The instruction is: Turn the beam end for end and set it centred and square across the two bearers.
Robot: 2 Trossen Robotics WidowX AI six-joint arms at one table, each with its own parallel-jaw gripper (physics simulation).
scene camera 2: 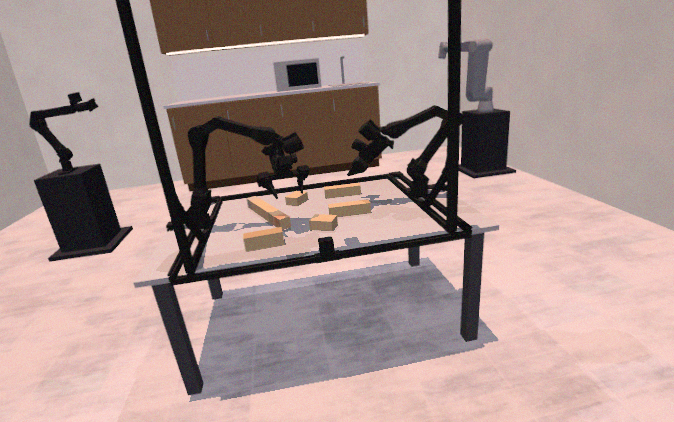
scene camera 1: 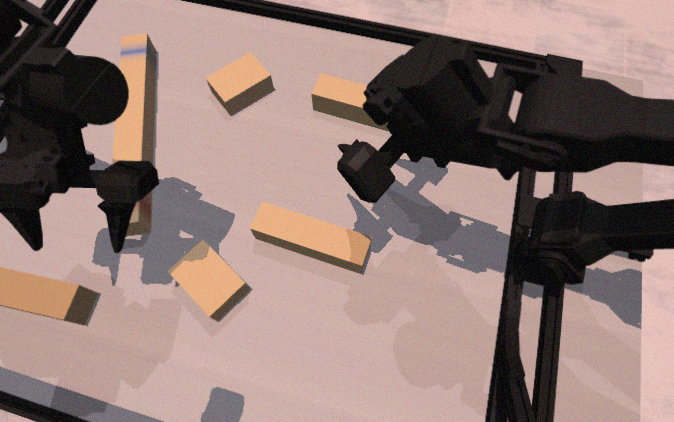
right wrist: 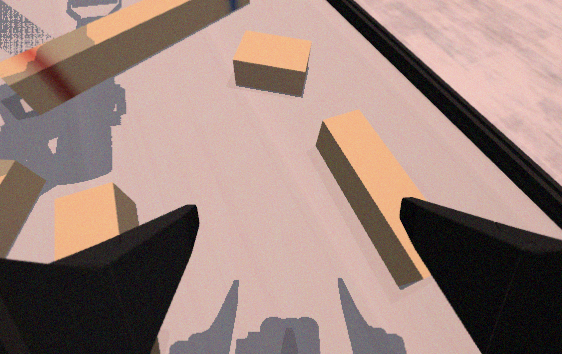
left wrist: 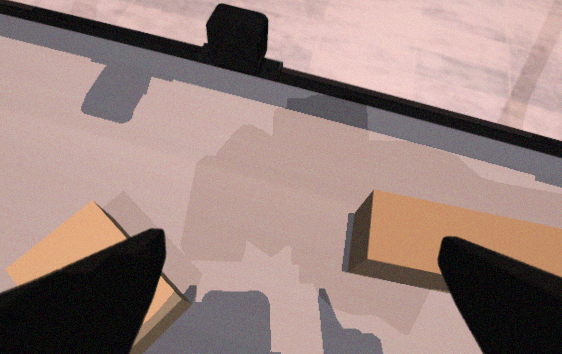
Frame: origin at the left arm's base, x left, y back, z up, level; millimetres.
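Where they show: left gripper, fingertip midpoint: (scene camera 2: 290,196) (scene camera 1: 78,250) (left wrist: 305,246); right gripper, fingertip midpoint: (scene camera 2: 350,171) (scene camera 1: 362,123) (right wrist: 299,210); left arm's base, link origin: (scene camera 2: 201,226); right arm's base, link origin: (scene camera 2: 419,194) (scene camera 1: 538,262).
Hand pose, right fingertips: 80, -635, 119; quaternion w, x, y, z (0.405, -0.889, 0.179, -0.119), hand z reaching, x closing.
Note:
Things, the pixels of their top centre, and the offset from my right fingertips, as dx, dy, dz. "*": a spot on its surface instead.
- beam, top centre: (right wrist: 143,10) (scene camera 1: 129,119) (scene camera 2: 266,206) -25, +372, -94
- short block, surface spot: (left wrist: 65,240) * -248, +129, -100
- mid-length block, surface spot: (left wrist: 480,225) * -328, +384, -89
The beam (scene camera 1: 131,120) (scene camera 2: 266,210) (right wrist: 145,42) is a long wooden bar flat on the table, with a blue band near its far end and a red one near its near end. Three mid-length blocks (scene camera 1: 310,236) (scene camera 1: 37,294) (scene camera 1: 337,90) and two short blocks (scene camera 1: 239,82) (scene camera 1: 210,280) lie apart from it; which are the bearers I cannot tell. My left gripper (scene camera 1: 76,249) (scene camera 2: 288,193) (left wrist: 305,246) is open and empty above the table, beside the beam's red end in scene camera 1. My right gripper (right wrist: 299,210) is open and empty, raised over the table's right side.
In the left wrist view a short block (left wrist: 65,240) and a mid-length block (left wrist: 480,225) lie partly behind the fingers. A mid-length block (right wrist: 367,160) lies partly behind a right finger. A black frame (scene camera 2: 250,270) borders the table, with a small black box (scene camera 2: 326,248) on its front rail.

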